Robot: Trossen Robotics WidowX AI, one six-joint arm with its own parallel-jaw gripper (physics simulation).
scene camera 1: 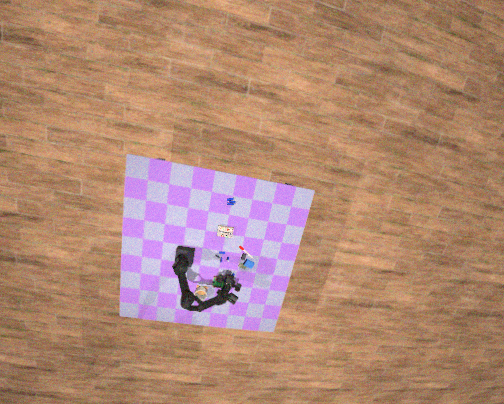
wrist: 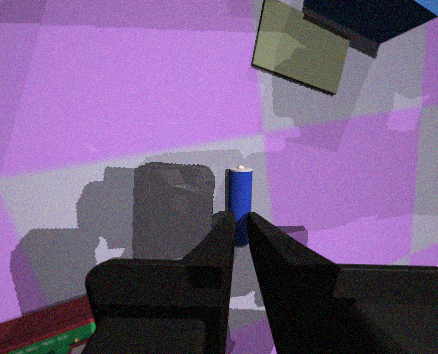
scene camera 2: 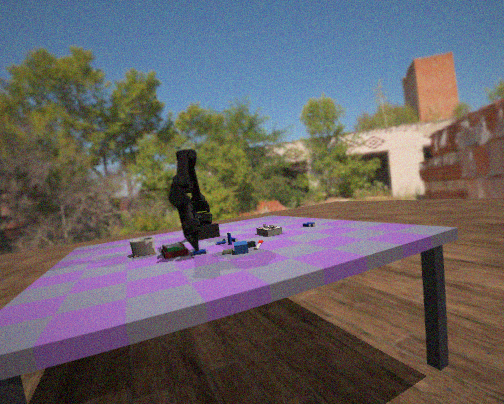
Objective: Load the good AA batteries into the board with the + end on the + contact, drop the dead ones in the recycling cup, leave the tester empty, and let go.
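Where they show: gripper, fingertip midpoint: (wrist: 240, 218) (scene camera 2: 197, 250); arm's base, link origin: (scene camera 1: 182, 257) (scene camera 2: 202, 225).
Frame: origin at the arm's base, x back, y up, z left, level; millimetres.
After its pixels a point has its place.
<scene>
My gripper (scene camera 2: 195, 248) {y -46, x -381, z -149 mm} (wrist: 240, 218) {y -46, x -381, z -149 mm} is shut on a blue battery (scene camera 2: 199, 252) {y -51, x -391, z -145 mm} (wrist: 240, 190) {y -45, x -384, z -131 mm}, low at the table. The battery's nubbed, pale-rimmed end points away from the gripper in the wrist view; the fingers partly hide its lower part. The green and red board (scene camera 1: 218, 282) {y -42, x -277, z -213 mm} (scene camera 2: 175, 251) {y -39, x -341, z -219 mm} (wrist: 55, 342) {y -38, x -277, z -173 mm} is beside the gripper, at the lower left of the wrist view. A pale round cup (scene camera 1: 201, 292) {y -55, x -152, z -327 mm} (scene camera 2: 142, 247) {y -24, x -196, z -317 mm} stands beyond the board. Other blue batteries (scene camera 1: 222, 256) (scene camera 2: 229, 238) are near the arm. A blue block-like device (scene camera 1: 248, 263) {y -29, x -486, z -17 mm} (scene camera 2: 240, 247) {y -37, x -522, z -42 mm} (wrist: 370, 17) {y -46, x -488, z -50 mm} may be the tester.
An olive plate (wrist: 302, 50) {y -56, x -446, z -59 mm} adjoins the blue device. A red-tipped white stick (scene camera 1: 245, 250) {y -59, x -452, z 74 mm} (scene camera 2: 259, 244) {y -56, x -457, z 66 mm} lies near it. A beige box with markings (scene camera 1: 225, 231) {y -29, x -286, z 224 mm} (scene camera 2: 269, 230) {y -34, x -337, z 188 mm} and small blue objects (scene camera 1: 230, 201) (scene camera 2: 309, 224) are farther off on the checkered table.
</scene>
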